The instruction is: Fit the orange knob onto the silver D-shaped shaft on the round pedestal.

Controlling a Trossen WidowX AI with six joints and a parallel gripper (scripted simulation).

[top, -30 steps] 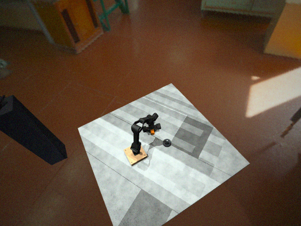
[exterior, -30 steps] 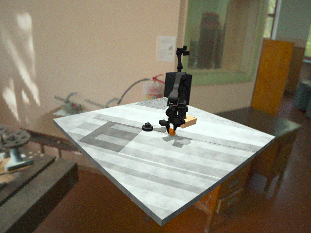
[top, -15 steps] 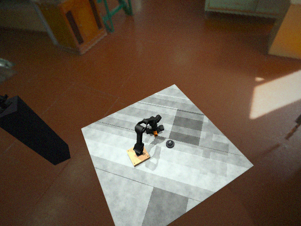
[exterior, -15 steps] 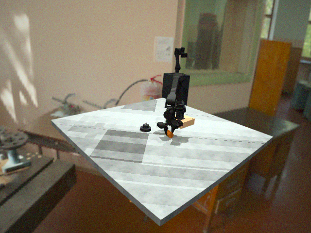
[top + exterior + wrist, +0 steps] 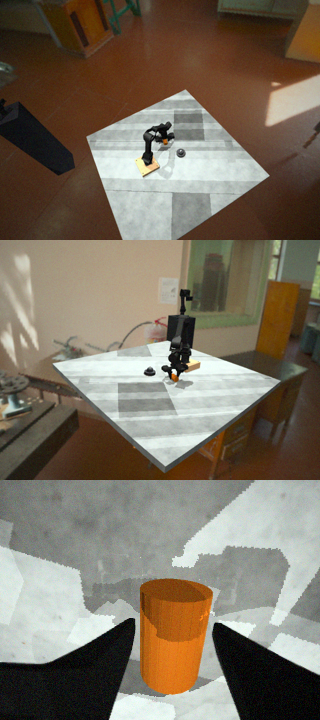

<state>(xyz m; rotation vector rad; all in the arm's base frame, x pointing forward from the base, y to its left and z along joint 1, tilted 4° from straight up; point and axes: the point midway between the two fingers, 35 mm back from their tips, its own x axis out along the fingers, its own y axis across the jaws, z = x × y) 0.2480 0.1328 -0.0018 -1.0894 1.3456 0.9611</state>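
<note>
The orange knob is 10 mm to the left of my gripper tip and 10 mm above it. The rest, counted from my gripper tip: dark round pedestal (70 mm ahead, 180 mm to the right, 20 mm above).
</note>
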